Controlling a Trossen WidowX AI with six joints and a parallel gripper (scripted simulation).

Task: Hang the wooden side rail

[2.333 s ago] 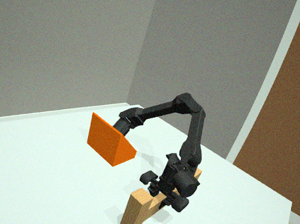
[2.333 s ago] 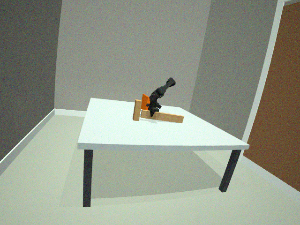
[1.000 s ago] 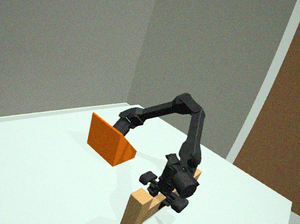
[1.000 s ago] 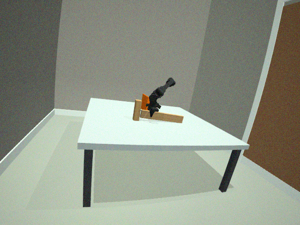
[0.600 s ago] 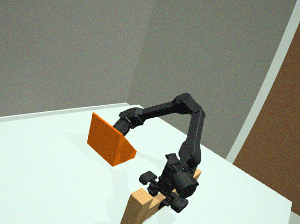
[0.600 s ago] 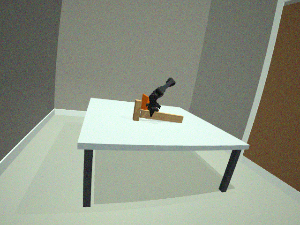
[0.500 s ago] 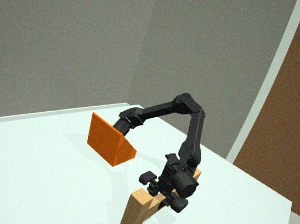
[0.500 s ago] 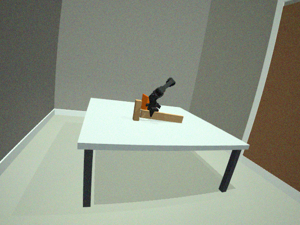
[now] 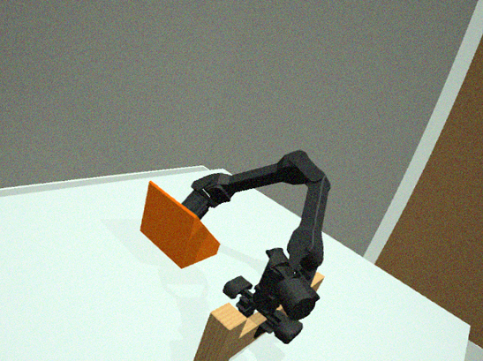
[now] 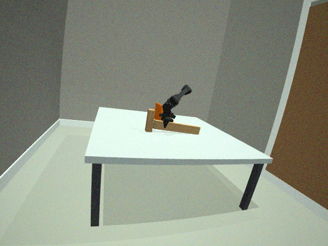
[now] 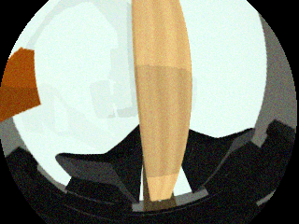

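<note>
The wooden headboard post lies 2 cm behind my gripper tip, 13 cm to the right of it and 4 cm above it.
</note>
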